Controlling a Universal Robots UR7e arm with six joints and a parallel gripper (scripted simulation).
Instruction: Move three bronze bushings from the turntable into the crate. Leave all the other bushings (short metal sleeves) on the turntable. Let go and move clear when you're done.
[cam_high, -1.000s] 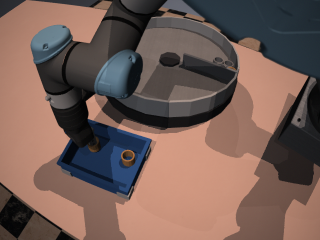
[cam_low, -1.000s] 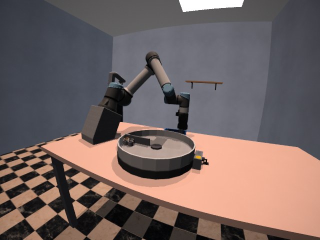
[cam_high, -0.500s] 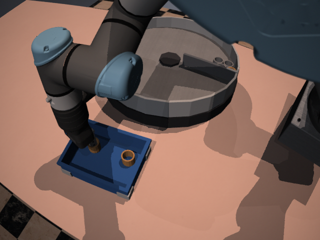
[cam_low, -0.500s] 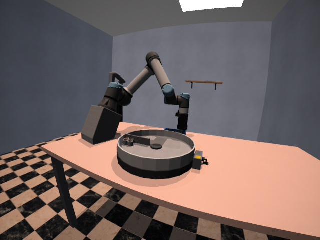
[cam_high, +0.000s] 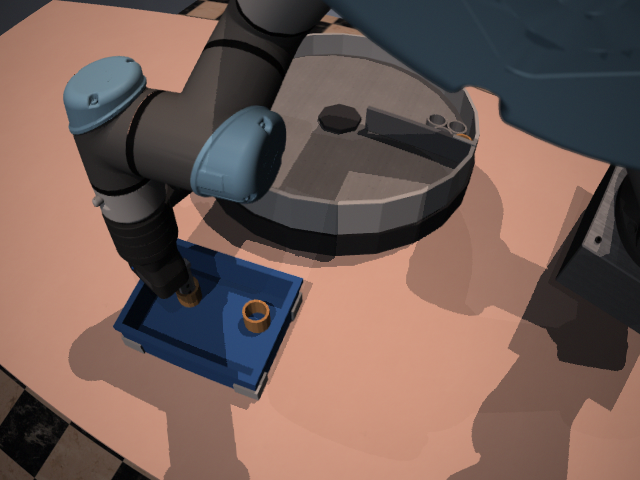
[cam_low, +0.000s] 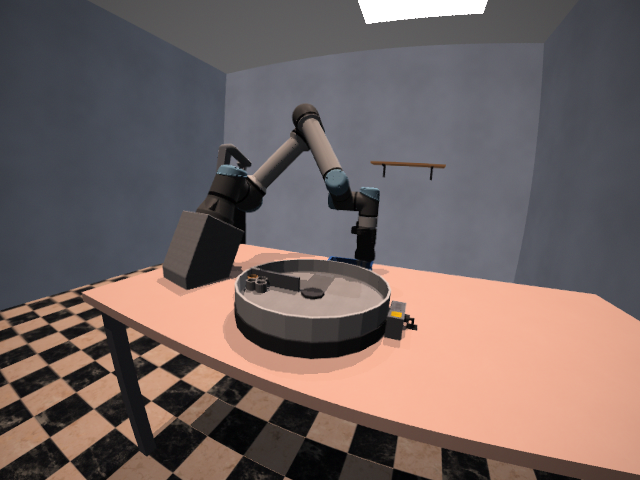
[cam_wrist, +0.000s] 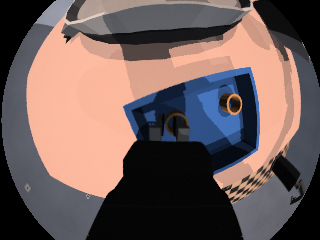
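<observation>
Right now the blue crate is 60 mm behind my hand and 10 mm to the left of it. Also, from my hand: grey turntable 340 mm to the right, 20 mm above.
</observation>
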